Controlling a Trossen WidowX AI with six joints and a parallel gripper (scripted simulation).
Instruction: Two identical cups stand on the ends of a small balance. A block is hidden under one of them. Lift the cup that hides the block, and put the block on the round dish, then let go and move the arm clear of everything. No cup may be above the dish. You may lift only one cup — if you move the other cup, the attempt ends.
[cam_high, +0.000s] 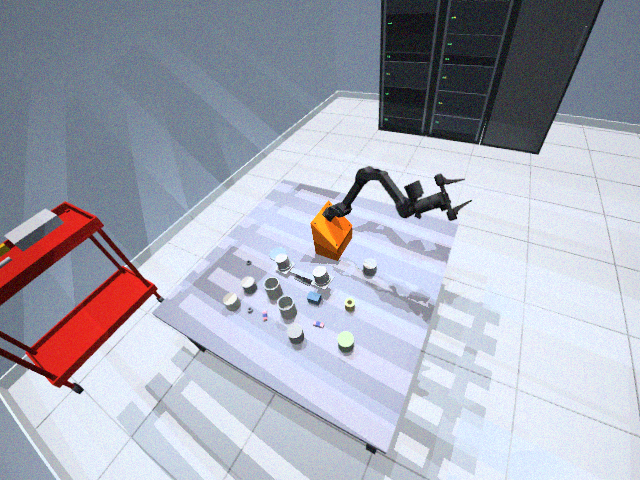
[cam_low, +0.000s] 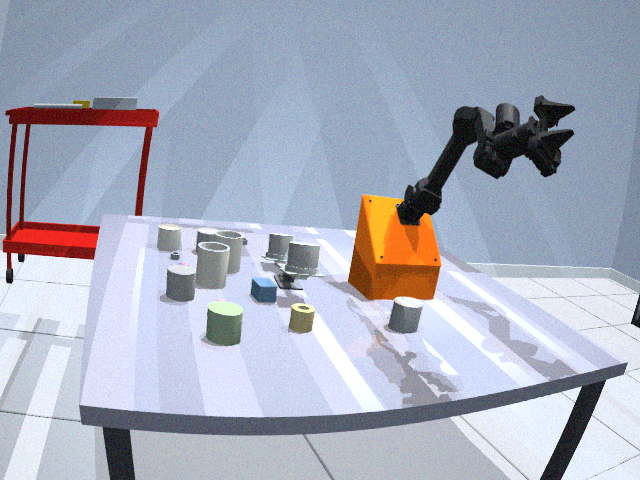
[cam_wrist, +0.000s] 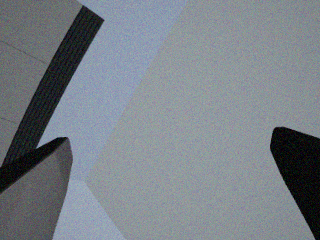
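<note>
The teal block is 25 cm ahead of my gripper tip, 78 cm to the right of it and 51 cm below it. Round my gripper tip: small balance: 28 cm ahead, 65 cm to the right, 53 cm below; then yellow ring: 34 cm ahead, 36 cm to the right, 53 cm below; then green cylinder: 51 cm ahead, 29 cm to the right, 51 cm below.
</note>
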